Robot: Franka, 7 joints.
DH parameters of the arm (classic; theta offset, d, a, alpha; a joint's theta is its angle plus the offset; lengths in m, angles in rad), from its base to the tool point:
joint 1: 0 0.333 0 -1.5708
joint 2: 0 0 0 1.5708
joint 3: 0 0.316 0.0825 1.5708
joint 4: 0 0 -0.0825 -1.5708
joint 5: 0 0.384 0 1.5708
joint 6: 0 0 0.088 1.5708
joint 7: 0 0.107 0 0
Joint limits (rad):
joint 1: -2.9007..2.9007
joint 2: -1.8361..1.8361
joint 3: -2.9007..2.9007
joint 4: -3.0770..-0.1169
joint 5: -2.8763..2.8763
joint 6: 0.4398..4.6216
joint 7: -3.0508..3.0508
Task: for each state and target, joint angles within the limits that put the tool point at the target. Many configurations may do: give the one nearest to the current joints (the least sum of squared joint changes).
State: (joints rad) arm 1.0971 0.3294 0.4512 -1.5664 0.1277 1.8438 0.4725
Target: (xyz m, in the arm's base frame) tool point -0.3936 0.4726 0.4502
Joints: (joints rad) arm 1.5053 0.3220 0.8067 -1.7004 0.1749 1.8055 0.4725
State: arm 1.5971 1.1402 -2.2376 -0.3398 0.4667 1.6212 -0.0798
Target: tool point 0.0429 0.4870 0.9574
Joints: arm 1.8734 0.8228 -2.4251 -0.2882 0.3810 1.5109 -0.0798
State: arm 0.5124 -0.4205 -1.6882 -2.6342 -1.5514 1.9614 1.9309
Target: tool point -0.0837 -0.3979 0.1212
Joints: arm 0.3526 -0.6527 -2.1354 -2.4985 -1.5876 1.9296 1.9309
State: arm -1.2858 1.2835 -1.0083 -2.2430 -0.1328 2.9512 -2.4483
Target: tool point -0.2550 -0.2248 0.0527
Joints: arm -1.0351 1.0703 -0.9013 -2.6857 -0.1576 2.8955 -2.4483
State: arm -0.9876 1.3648 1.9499 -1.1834 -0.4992 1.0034 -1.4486
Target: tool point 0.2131 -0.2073 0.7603
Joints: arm -1.4842 1.4514 2.7530 -1.5468 -0.2170 0.6928 -1.4486
